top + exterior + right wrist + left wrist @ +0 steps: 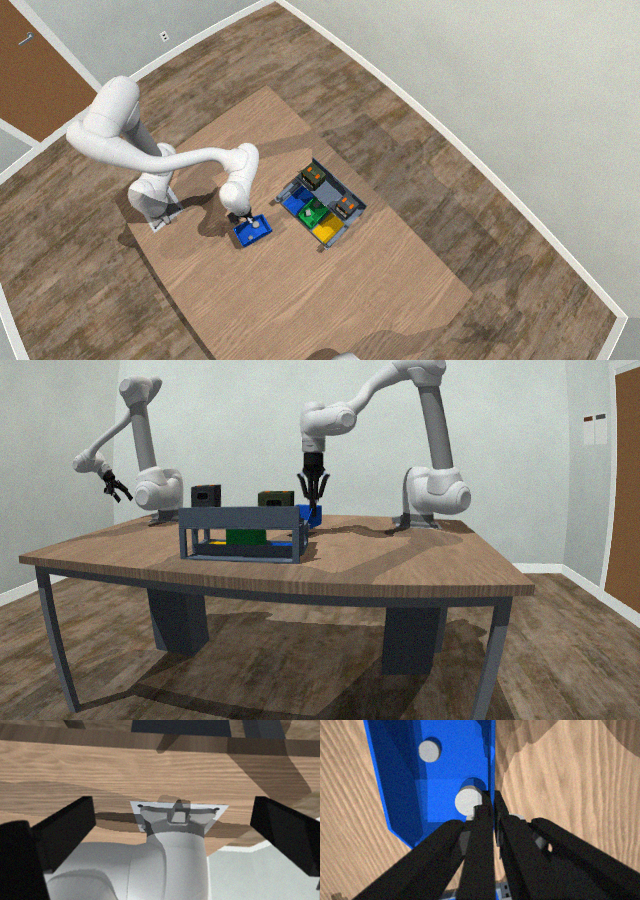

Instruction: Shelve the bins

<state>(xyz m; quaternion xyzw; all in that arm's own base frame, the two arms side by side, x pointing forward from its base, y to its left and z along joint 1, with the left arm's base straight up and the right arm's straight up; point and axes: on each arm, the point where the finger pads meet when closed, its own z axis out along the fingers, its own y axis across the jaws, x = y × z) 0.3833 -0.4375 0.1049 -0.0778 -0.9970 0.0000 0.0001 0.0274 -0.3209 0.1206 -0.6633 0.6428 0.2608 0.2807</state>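
Note:
Now: the blue bin 30 mm behind my left hand, 40 mm to the right of it and 40 mm below it. Also, from my left hand: grey shelf 320 mm ahead, 170 mm to the right, 40 mm below; then green bin 290 mm ahead, 180 mm to the right, 60 mm below; then round part 30 mm to the right, 60 mm below.

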